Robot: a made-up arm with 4 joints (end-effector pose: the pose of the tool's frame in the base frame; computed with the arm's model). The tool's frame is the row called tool.
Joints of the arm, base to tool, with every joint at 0 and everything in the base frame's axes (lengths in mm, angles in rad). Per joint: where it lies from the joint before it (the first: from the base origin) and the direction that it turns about. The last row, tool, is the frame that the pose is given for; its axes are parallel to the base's.
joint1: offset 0 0 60 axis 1 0 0
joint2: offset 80 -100 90 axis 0 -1 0
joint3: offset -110 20 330 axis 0 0 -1
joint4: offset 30 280 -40 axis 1 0 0
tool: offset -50 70 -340
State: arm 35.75 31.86 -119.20 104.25
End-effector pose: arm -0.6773 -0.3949 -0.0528 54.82 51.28 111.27
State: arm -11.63 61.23 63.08 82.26
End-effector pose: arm 0.0166 0.3431 0.6286 91.09 -88.80 1.39
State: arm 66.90 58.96 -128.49 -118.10
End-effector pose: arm -0.2817 -0.2474 0.0973 -92.72 -127.43 -40.80
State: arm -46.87 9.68 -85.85 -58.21
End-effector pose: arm -0.0659 0.0186 0.2116 -89.09 -18.65 97.08
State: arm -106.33 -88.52 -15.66 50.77
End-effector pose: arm 0.2017 0.2307 -0.5082 -31.81 30.05 -84.94
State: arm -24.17 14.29 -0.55 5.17
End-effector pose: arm -0.0391 0.2804 -0.0483 -18.97 -13.75 4.17
